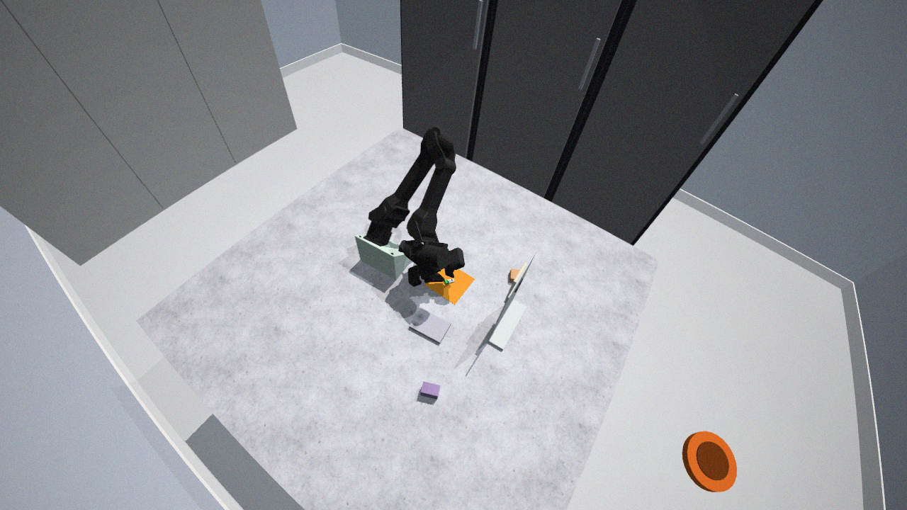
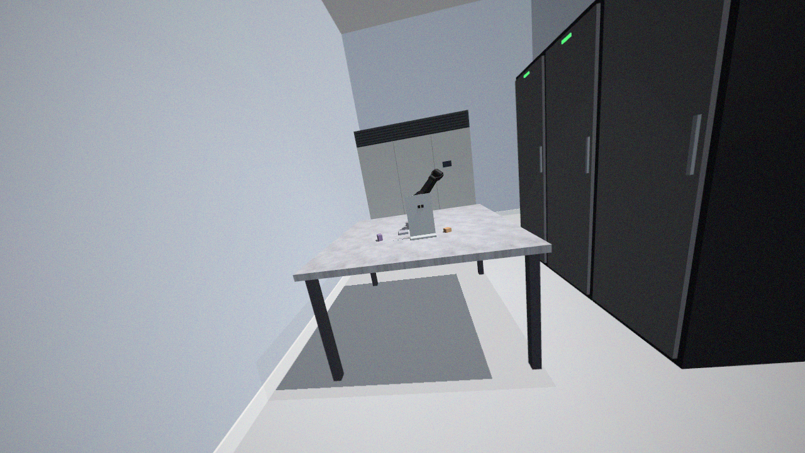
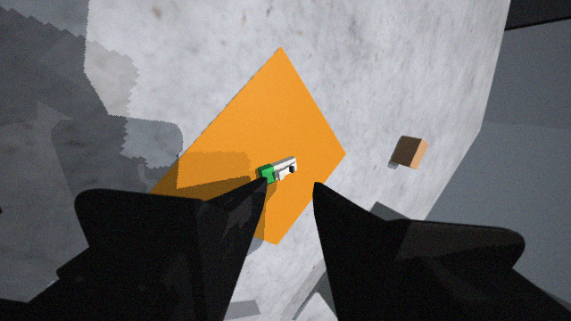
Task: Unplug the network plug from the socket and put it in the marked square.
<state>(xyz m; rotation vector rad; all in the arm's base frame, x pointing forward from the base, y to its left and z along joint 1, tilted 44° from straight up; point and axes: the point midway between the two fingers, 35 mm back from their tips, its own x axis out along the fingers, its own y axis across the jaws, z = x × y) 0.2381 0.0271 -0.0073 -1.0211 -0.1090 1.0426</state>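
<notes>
Now: gripper tip 20 mm above the network plug and 10 mm to the right of it. The rest, counted from my gripper tip: tan block 190 mm ahead, 120 mm to the left, 10 mm below; then orange marked square 30 mm below; then flat grey plate 170 mm to the right, 20 mm below, 20 mm ahead.
</notes>
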